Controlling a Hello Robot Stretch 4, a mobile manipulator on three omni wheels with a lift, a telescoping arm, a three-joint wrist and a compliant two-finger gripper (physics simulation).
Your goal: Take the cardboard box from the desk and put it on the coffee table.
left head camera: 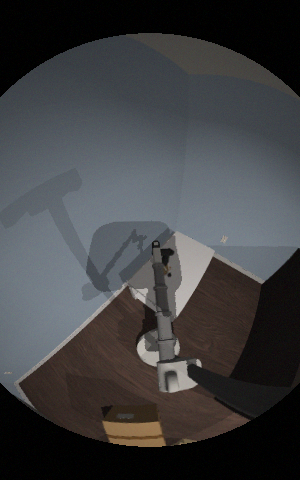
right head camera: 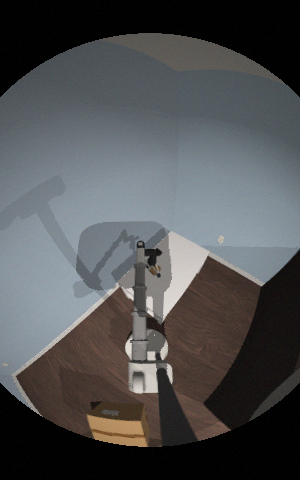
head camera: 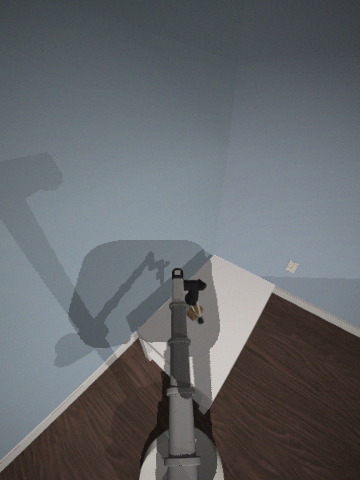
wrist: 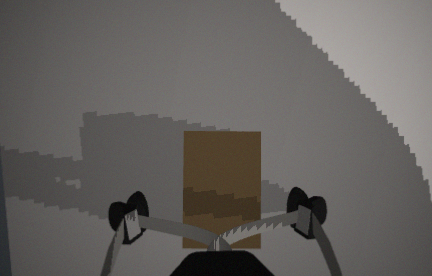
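Where they show: gripper, fingertip midpoint: [right head camera: 152, 271] [head camera: 191, 315] [wrist: 217, 205]; robot's base, link origin: [left head camera: 157, 346] [right head camera: 147, 346].
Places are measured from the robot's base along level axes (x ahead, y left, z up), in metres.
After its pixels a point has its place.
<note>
The small brown cardboard box [head camera: 193, 313] @[x 0.703, y -0.095, z 0.472 m] [right head camera: 153, 270] @[x 0.703, y -0.093, z 0.472 m] [wrist: 222, 160] @[x 0.744, y -0.123, z 0.472 m] sits on the white coffee table [head camera: 240, 305] @[x 0.776, y -0.426, z 0.422 m] [left head camera: 192, 265] @[x 0.760, y -0.405, z 0.422 m] [right head camera: 185, 270] @[x 0.710, y -0.410, z 0.422 m] [wrist: 390, 40] @[x 0.697, y -0.319, z 0.422 m], in the shadow of the arm. My gripper [head camera: 196, 316] @[x 0.716, y -0.087, z 0.428 m] [wrist: 217, 205] @[x 0.716, y -0.087, z 0.428 m] is open around the box. In the wrist view one fingertip is at the left and one at the right of the box, with a gap on each side. The box's near end is partly hidden behind the finger strips and the gripper body. In the left head camera view the box is mostly hidden by the gripper.
Blue walls [head camera: 290, 150] @[x 1.371, y -0.781, z 1.284 m] meet in a corner behind the table. The telescoping arm [head camera: 180, 325] @[x 0.442, y -0.006, z 0.840 m] reaches out over the table. A larger cardboard box [left head camera: 134, 431] [right head camera: 119, 427] stands on the dark wood floor [head camera: 300, 400] @[x 0.292, y -0.816, z -0.028 m] near the bottom of both side head views. A dark surface [left head camera: 272, 325] @[x -0.147, y -1.198, z 0.408 m] is at the right.
</note>
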